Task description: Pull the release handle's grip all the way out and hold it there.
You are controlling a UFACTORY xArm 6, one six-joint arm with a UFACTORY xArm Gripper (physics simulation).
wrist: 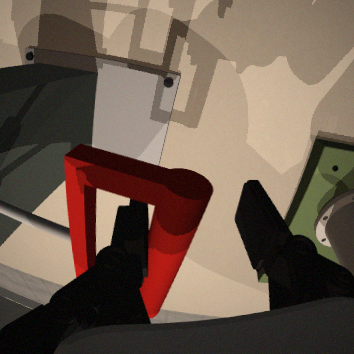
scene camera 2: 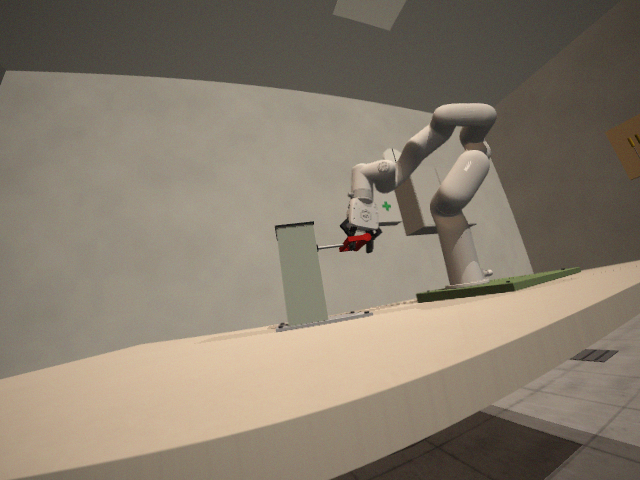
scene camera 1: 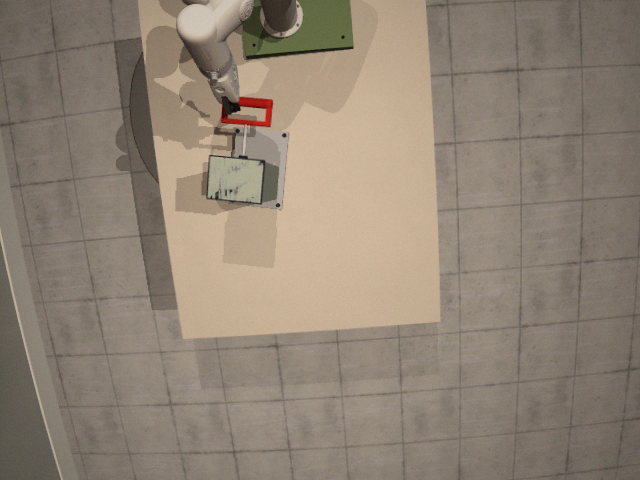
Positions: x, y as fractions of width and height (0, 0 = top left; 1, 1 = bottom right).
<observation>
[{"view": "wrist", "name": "my gripper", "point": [0.55, 0.57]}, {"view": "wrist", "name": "grey base plate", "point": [0.38, 0.29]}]
</observation>
